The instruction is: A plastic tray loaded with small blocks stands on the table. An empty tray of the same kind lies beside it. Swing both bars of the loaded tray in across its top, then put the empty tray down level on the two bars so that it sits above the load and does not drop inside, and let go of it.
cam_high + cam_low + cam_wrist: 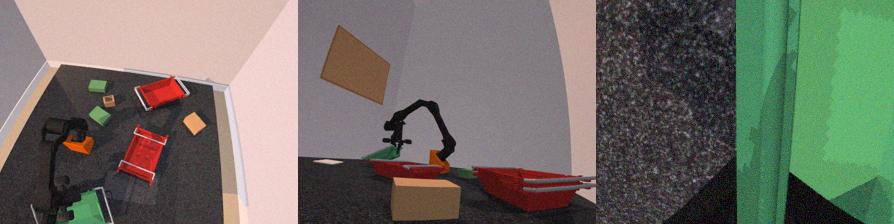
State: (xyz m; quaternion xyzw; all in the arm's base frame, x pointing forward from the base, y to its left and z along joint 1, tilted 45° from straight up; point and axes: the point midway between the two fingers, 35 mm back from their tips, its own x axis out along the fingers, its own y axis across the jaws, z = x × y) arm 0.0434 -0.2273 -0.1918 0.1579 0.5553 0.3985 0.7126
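Right now my gripper tip is 7 cm to the left of the green tray, 3 cm short of it and 1 cm above it. From my gripper tip the other things lie so: tan box (63 cm ahead, 52 cm to the left, 5 cm below).
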